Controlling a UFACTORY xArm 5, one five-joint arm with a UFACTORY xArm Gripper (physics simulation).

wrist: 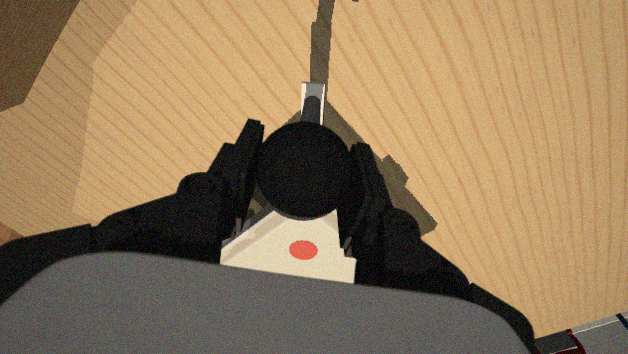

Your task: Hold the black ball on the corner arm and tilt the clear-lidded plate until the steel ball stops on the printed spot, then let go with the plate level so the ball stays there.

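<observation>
The black ball (306, 170) is in the middle of the wrist view, on the corner arm (313, 102), whose end shows just above it. My gripper (303, 158) is shut on the black ball, one finger against each side. Part of the plate (260, 252) shows below the ball, cream-coloured with pale rims. The red printed spot (303, 250) lies on it, with no ball on it. The steel ball does not show; the black ball and the gripper hide the plate's near corner, and the grey gripper body hides the plate's lower part.
A wooden table top (475, 125) with dark shadows lies around and under the plate. A dark brown area shows at the top left. Part of a grey object (602, 335) with red and dark blue parts shows at the bottom right corner.
</observation>
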